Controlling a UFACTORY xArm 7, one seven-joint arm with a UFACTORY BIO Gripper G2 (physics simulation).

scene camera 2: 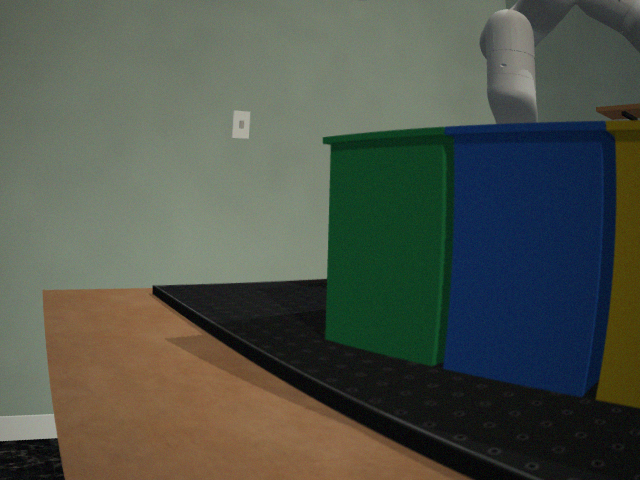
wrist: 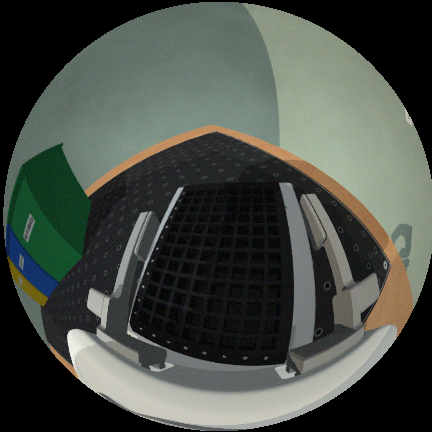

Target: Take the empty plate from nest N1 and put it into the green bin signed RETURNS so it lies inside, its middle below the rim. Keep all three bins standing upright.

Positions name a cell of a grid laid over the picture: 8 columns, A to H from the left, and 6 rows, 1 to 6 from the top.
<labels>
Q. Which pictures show my gripper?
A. The wrist view only.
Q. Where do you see a grey slab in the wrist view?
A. F4
</labels>
